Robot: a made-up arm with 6 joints. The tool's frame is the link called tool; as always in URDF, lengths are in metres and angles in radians. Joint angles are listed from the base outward. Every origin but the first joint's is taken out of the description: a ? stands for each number. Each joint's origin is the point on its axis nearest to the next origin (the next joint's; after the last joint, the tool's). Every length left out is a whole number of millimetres.
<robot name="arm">
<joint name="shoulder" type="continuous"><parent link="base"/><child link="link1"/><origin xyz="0.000 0.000 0.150" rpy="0.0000 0.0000 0.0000"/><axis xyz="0 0 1"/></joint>
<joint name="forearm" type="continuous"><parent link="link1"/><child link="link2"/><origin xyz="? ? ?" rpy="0.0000 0.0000 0.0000"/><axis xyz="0 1 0"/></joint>
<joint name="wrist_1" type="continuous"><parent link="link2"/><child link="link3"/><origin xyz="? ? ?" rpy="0.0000 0.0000 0.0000"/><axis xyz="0 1 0"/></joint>
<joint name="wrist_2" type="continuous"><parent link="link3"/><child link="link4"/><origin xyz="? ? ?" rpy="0.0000 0.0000 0.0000"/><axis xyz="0 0 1"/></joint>
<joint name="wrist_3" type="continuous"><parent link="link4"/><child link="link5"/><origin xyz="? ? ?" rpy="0.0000 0.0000 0.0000"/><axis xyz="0 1 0"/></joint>
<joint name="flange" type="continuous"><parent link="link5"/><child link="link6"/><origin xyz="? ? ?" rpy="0.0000 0.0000 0.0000"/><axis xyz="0 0 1"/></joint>
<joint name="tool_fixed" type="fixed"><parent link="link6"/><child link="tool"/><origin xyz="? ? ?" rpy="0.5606 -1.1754 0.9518"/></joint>
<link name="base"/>
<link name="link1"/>
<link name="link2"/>
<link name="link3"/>
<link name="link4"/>
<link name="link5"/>
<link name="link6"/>
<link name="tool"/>
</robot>
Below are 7 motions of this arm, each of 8 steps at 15 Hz.
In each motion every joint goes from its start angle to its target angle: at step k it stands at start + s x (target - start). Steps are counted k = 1, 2, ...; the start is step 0. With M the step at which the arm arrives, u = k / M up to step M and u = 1 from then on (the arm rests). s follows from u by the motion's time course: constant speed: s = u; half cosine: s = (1 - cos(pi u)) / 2; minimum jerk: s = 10 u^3 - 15 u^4 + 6 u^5.
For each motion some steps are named. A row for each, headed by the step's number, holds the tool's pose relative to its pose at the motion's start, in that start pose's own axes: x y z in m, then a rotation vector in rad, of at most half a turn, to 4 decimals.
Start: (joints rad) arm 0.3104 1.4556 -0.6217 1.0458 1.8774 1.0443
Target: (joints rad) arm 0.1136 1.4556 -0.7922 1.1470 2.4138 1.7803
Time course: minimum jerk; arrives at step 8
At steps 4, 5, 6, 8:
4: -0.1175 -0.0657 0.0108 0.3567 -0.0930 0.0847
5: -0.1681 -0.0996 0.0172 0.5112 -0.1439 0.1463
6: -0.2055 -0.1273 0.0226 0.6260 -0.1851 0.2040
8: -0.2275 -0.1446 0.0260 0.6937 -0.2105 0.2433

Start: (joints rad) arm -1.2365 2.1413 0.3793 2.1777 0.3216 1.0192
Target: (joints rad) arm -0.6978 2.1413 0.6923 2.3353 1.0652 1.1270
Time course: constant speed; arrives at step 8
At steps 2, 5, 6, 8:
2: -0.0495 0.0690 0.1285 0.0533 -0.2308 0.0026
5: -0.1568 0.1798 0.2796 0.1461 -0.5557 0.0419
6: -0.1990 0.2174 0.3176 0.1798 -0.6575 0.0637
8: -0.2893 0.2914 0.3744 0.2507 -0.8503 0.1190

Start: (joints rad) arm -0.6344 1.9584 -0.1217 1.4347 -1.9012 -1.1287
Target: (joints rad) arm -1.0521 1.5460 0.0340 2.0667 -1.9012 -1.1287
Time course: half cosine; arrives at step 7
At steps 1, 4, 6, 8:
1: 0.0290 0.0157 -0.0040 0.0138 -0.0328 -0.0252
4: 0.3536 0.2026 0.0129 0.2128 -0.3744 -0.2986
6: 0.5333 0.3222 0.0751 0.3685 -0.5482 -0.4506
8: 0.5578 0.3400 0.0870 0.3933 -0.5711 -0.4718

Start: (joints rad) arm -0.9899 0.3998 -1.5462 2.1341 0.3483 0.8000
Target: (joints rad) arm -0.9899 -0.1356 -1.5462 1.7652 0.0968 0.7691
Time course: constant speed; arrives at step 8
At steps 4, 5, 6, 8:
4: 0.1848 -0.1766 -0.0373 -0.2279 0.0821 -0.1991
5: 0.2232 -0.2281 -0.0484 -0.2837 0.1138 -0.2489
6: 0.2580 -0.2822 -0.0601 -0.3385 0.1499 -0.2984
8: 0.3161 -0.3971 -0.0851 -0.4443 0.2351 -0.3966

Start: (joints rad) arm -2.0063 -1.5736 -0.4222 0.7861 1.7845 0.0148
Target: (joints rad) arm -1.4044 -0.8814 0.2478 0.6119 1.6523 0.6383
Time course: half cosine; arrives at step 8
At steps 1, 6, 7, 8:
1: -0.0011 -0.0022 0.0637 0.0777 0.0127 0.0093
6: 0.2538 -0.6852 1.1096 1.6709 0.3995 0.1072
7: 0.3411 -0.8190 1.1607 1.8656 0.4690 0.0834
8: 0.3745 -0.8650 1.1724 1.9324 0.4943 0.0716

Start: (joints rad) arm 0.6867 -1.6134 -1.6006 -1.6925 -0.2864 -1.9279
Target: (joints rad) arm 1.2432 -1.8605 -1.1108 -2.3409 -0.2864 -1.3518
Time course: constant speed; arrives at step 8
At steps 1, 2, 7, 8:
1: 0.0005 0.0442 -0.0219 -0.0724 -0.0489 0.0391
2: 0.0014 0.0863 -0.0486 -0.1467 -0.0936 0.0797
7: 0.0194 0.2502 -0.2442 -0.5439 -0.2513 0.2923
8: 0.0265 0.2713 -0.2930 -0.6281 -0.2695 0.3342

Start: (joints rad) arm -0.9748 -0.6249 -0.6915 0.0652 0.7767 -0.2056
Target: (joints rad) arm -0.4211 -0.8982 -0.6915 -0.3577 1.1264 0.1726
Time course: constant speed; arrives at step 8
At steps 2, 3, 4, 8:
2: -0.1081 0.0109 0.1538 0.1748 -0.1059 0.0051
3: -0.1674 0.0054 0.2298 0.2678 -0.1615 0.0087
4: -0.2298 -0.0076 0.3042 0.3646 -0.2189 0.0131
8: -0.5064 -0.1316 0.5682 0.7856 -0.4647 0.0413

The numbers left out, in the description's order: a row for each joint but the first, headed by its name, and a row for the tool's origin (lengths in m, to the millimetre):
forearm: -0.010 0.020 0.000
wrist_1: 0.030 0.000 0.490
wrist_2: -0.020 0.000 0.830
wrist_3: 0.020 0.050 0.000
flange: 0.010 0.000 0.090
tool: -0.020 0.000 0.000

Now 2 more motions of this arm.
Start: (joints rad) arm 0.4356 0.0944 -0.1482 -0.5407 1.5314 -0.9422
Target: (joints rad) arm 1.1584 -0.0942 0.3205 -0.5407 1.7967 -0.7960
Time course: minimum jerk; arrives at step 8
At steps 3, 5, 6, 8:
3: 0.0137 0.0328 -0.0298 -0.0717 0.2201 0.0759
5: 0.0068 0.0804 -0.1025 -0.2380 0.5512 0.1705
6: -0.0059 0.0933 -0.1358 -0.3172 0.6652 0.1974
8: -0.0162 0.0990 -0.1568 -0.3690 0.7298 0.2113

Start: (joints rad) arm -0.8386 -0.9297 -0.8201 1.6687 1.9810 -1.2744
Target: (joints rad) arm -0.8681 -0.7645 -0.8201 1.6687 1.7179 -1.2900
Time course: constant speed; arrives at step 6
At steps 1, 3, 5, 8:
1: 0.0104 -0.0287 0.0071 0.0221 -0.0331 0.0284
3: 0.0325 -0.0864 0.0191 0.0693 -0.0997 0.0820
5: 0.0563 -0.1443 0.0284 0.1203 -0.1668 0.1312
8: 0.0689 -0.1733 0.0319 0.1471 -0.2005 0.1540

